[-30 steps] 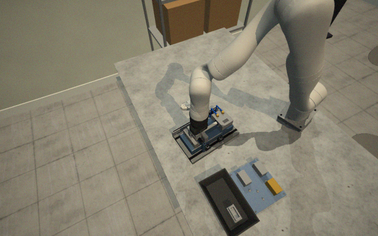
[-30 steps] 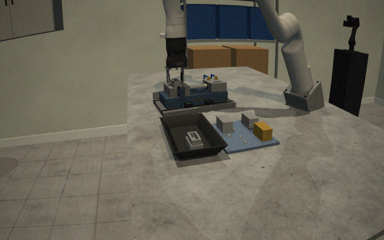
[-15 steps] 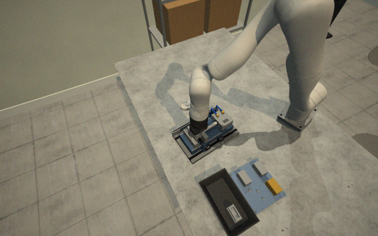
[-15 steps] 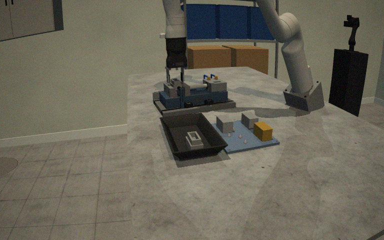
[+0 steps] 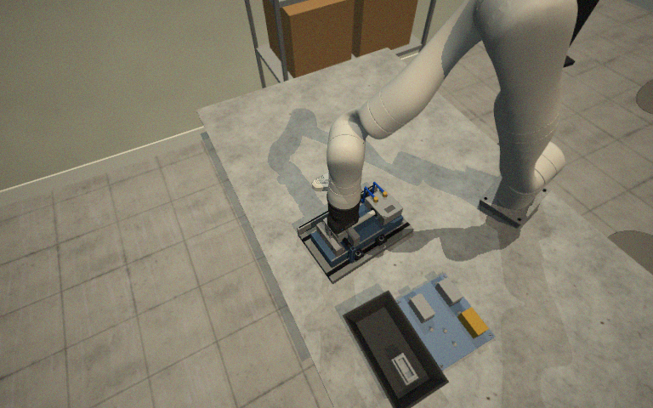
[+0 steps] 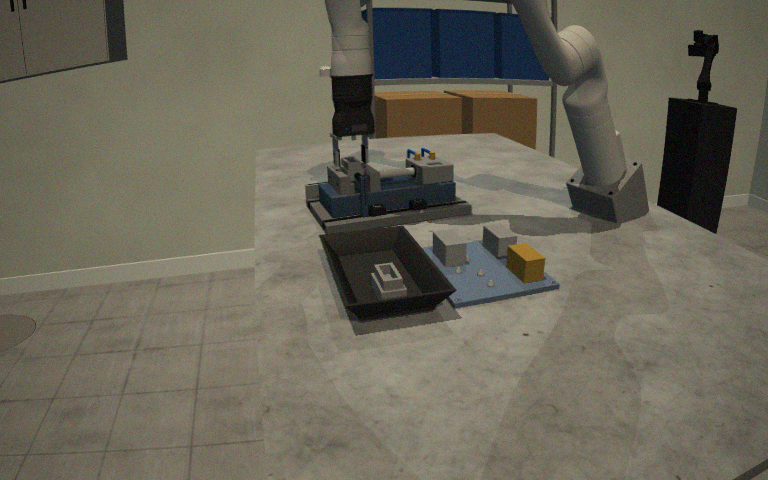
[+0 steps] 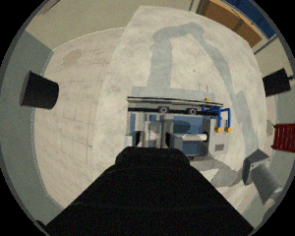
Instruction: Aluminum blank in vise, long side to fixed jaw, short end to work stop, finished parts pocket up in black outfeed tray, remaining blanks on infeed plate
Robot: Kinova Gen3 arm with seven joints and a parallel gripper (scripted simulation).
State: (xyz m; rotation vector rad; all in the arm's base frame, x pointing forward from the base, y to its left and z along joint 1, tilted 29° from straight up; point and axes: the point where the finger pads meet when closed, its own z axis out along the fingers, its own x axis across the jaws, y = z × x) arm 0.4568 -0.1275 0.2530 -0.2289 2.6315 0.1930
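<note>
Right now the fixed jaw is 50 mm below my hand, 30 mm ahead of it and 10 mm to the left of it. Also, from my hand: gray blank 260 mm to the left, 130 mm behind, 100 mm below; then vise 80 mm below, 70 mm behind, 10 mm to the right; then infeed plate 300 mm to the left, 180 mm behind, 120 mm below.
</note>
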